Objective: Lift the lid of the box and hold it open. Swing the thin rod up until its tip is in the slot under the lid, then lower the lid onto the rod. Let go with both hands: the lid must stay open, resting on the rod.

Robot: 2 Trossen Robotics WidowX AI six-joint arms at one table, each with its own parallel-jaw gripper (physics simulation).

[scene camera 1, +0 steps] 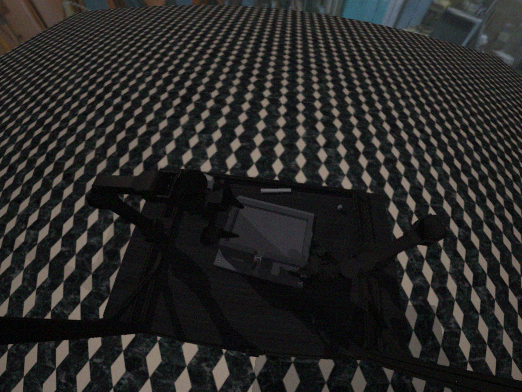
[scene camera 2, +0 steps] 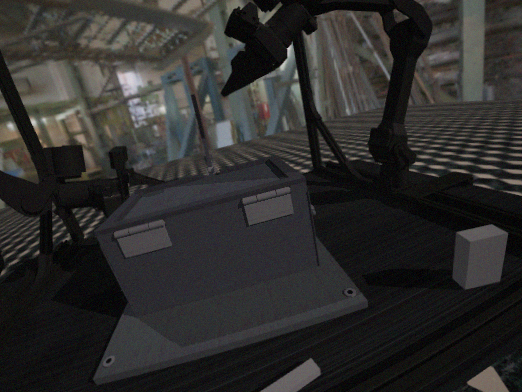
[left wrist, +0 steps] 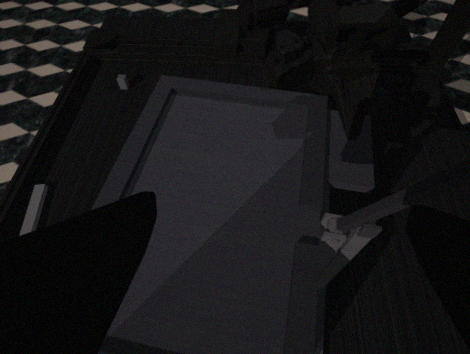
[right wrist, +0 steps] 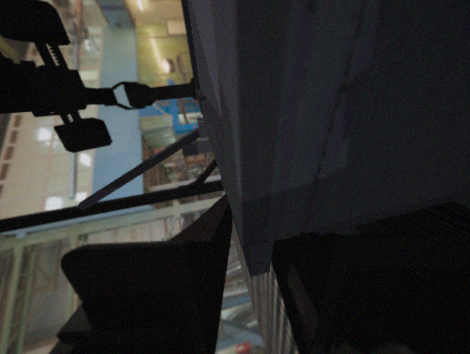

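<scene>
A grey box (scene camera 2: 213,253) stands on its base plate (scene camera 2: 283,307) in the middle of the mat. Its lid (scene camera 1: 271,229) (scene camera 2: 193,194) (left wrist: 216,193) (right wrist: 286,105) is tilted, with the front edge raised a little above the box. My right gripper (scene camera 1: 308,268) (right wrist: 244,199) is shut on the lid's front edge; in scene camera 2 it shows behind the box at the left. The thin rod (scene camera 2: 199,117) (left wrist: 367,211) (right wrist: 139,170) sticks up steeply at the box's front side. My left gripper (scene camera 1: 228,219) (scene camera 2: 240,78) is open and empty, hanging above the lid.
The box sits on a black mat (scene camera 1: 220,311) on a checkered table (scene camera 1: 259,97). A small white bar (scene camera 1: 275,190) (scene camera 2: 294,377) (left wrist: 122,81) lies on the mat behind the hinge side. Both arm bases stand at the mat's sides.
</scene>
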